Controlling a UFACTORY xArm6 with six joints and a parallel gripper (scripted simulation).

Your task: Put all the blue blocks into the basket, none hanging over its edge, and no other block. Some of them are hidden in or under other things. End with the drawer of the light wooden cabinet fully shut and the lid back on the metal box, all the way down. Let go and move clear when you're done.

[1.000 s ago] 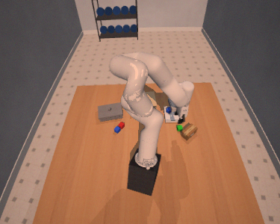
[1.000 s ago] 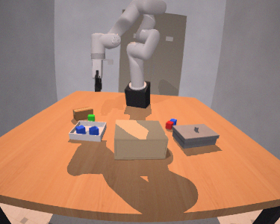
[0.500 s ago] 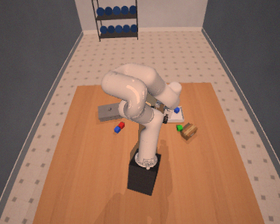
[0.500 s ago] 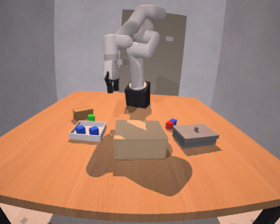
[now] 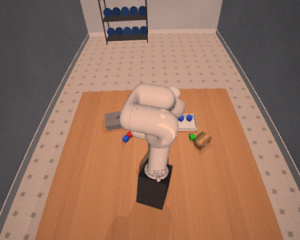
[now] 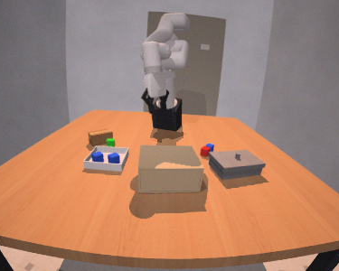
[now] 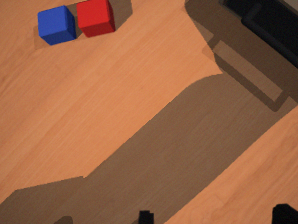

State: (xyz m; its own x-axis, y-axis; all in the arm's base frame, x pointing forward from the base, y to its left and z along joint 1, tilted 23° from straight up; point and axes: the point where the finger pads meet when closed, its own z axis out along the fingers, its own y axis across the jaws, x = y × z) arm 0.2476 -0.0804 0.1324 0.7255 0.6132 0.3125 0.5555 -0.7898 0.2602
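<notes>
Now: hand 200 mm to the right of the red block, 170 mm above it and 110 mm short of it. The rest, counted from my hand: green block 210 mm to the right, 170 mm below, 20 mm behind; drawer 250 mm ahead, 140 mm below, 10 mm to the right; light wooden cabinet 260 mm ahead, 140 mm below, 10 mm to the right.
</notes>
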